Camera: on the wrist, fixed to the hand. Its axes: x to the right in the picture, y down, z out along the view.
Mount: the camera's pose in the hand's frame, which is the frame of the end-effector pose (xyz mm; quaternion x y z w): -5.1 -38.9 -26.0 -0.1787 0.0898 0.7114 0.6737
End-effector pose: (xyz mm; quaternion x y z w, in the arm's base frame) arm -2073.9 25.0 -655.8 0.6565 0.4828 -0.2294 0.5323
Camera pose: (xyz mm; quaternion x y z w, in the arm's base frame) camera -2115.8 45.7 -661.7 0.7112 -0.0530 0.3694 0.5958
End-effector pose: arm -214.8 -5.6 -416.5 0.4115 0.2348 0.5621 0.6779
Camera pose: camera -214.3 -4.0 -463.5 0.2727 -0.1741 0.9399 0.1093
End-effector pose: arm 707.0 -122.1 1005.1 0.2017 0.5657 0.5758 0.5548
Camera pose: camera 702.2 -147.6 965.8 -0.3875 -0.1845 -0.9018 0.0506
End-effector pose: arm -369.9 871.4 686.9 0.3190 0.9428 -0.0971 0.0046
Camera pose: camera -387.9 842.9 719.8 0.8935 0.4260 0.1350 0.0445
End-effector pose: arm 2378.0 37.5 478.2 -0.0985 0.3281 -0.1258 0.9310
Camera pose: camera 2351.0 -0.5 471.6 0.0120 0.3972 0.6274 0.6697
